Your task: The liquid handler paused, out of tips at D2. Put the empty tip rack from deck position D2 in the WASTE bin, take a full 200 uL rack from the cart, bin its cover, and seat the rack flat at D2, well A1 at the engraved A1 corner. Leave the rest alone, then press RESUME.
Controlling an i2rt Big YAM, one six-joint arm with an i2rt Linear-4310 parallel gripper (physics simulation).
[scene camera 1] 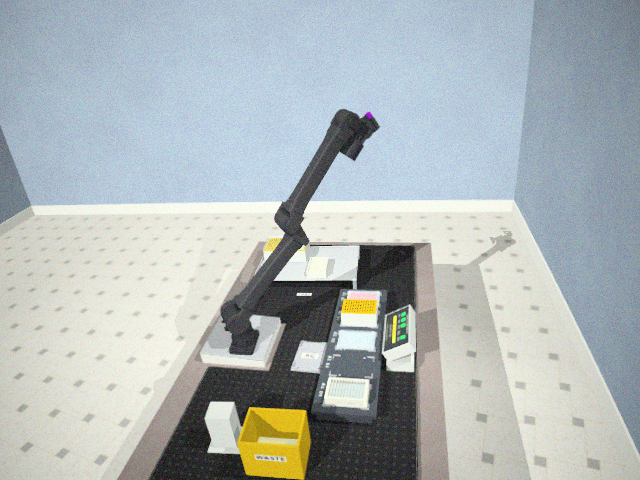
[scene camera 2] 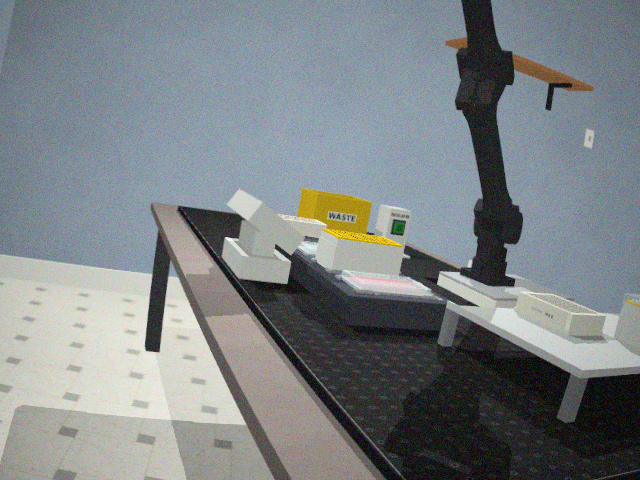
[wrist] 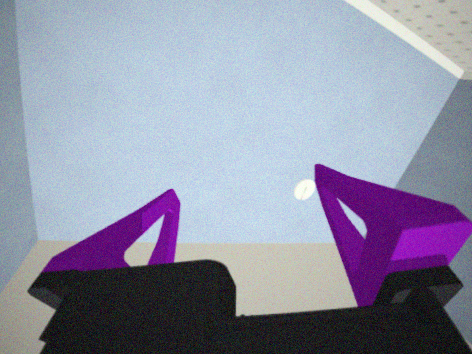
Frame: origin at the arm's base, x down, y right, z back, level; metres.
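Seen in the pictures: gripper, fingertip midpoint: (wrist: 242,184); arm's base, origin of the base link: (scene camera 1: 244,343) (scene camera 2: 486,279).
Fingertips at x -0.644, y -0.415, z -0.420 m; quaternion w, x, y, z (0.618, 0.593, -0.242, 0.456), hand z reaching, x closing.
Pixels of each thing's top centre, then the offset from my fingertips to it. "spot": a spot on its surface instead.
- white rack with a yellow top, middle of its top: (scene camera 2: 362,236) (scene camera 1: 359,306) dx +0.566, dy +0.299, dz +0.004 m
- cart, middle of its top: (scene camera 2: 608,332) (scene camera 1: 308,261) dx +0.608, dy -0.098, dz +0.247 m
- yellow WASTE bin, middle of its top: (scene camera 2: 336,195) (scene camera 1: 272,426) dx +0.539, dy +0.860, dz +0.214 m
- green button, surface spot: (scene camera 2: 398,227) spot: dx +0.593, dy +0.771, dz +0.373 m
- white box, middle of its top: (scene camera 2: 396,208) (scene camera 1: 219,410) dx +0.544, dy +0.809, dz +0.376 m
- pale blue plate, middle of its top: (scene camera 1: 356,338) dx +0.612, dy +0.423, dz +0.013 m
- pink plate, middle of its top: (scene camera 2: 387,280) (scene camera 1: 363,296) dx +0.612, dy +0.175, dz -0.005 m
- flat grey labelled plate, middle of its top: (scene camera 1: 309,354) dx +0.660, dy +0.454, dz +0.177 m
My gripper (wrist: 242,184) is open and empty, high above the table; a purple fingertip shows in scene camera 1. The dark deck (scene camera 1: 351,364) (scene camera 2: 398,312) bears a cream rack (scene camera 1: 346,392) (scene camera 2: 305,224) at the bin end, a bare marked position beside it, and a white rack with a yellow top (scene camera 1: 359,313) (scene camera 2: 359,253) towards the cart. Position labels are too blurred to read. The cart (scene camera 1: 338,258) (scene camera 2: 558,352) holds a yellow-topped rack (scene camera 1: 273,244) (scene camera 2: 629,325) and a cream rack (scene camera 1: 317,267) (scene camera 2: 560,313). The yellow WASTE bin (scene camera 1: 273,467) (scene camera 2: 336,204) has something pale inside. The green button (scene camera 2: 398,227) is on a white box (scene camera 1: 222,426).
A pale blue plate (scene camera 1: 356,341) and a pink plate (scene camera 1: 363,296) (scene camera 2: 385,285) lie on the deck. A tilted screen unit (scene camera 1: 399,333) (scene camera 2: 266,222) stands beside it. A flat grey labelled plate (scene camera 1: 308,356) lies between the deck and my base. An orange shelf (scene camera 2: 542,69) is on the wall.
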